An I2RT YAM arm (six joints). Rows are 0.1 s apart.
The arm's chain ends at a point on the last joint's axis. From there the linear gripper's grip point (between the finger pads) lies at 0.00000 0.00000 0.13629 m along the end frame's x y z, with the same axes.
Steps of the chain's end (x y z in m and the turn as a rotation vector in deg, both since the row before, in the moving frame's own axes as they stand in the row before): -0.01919, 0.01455, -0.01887, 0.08, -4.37, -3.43; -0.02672, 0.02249, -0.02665, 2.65, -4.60, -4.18; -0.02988, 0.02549, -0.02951, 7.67, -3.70, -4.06; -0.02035, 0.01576, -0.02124, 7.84, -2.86, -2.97; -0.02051, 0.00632, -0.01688, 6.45, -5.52, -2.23; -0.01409, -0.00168, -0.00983, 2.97, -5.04, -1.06; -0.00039, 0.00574, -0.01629, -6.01, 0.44, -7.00; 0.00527, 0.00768, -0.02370, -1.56, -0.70, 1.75; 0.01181, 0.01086, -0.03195, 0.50, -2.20, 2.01
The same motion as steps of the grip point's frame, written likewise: -0.02957, 0.01467, -0.01927, 0.08, -4.37, -3.43; -0.03787, 0.01660, -0.02723, 2.65, -4.60, -4.18; -0.03929, 0.00764, -0.03101, 7.67, -3.70, -4.06; -0.02761, -0.00264, -0.02268, 7.84, -2.86, -2.97; -0.03389, -0.00871, -0.01837, 6.45, -5.52, -2.23; -0.02612, -0.00862, -0.01054, 2.97, -5.04, -1.06; 0.00152, 0.01991, -0.01704, -6.01, 0.44, -7.00; 0.00355, 0.01136, -0.02376, -1.56, -0.70, 1.75; 0.00660, 0.00958, -0.03206, 0.50, -2.20, 2.01
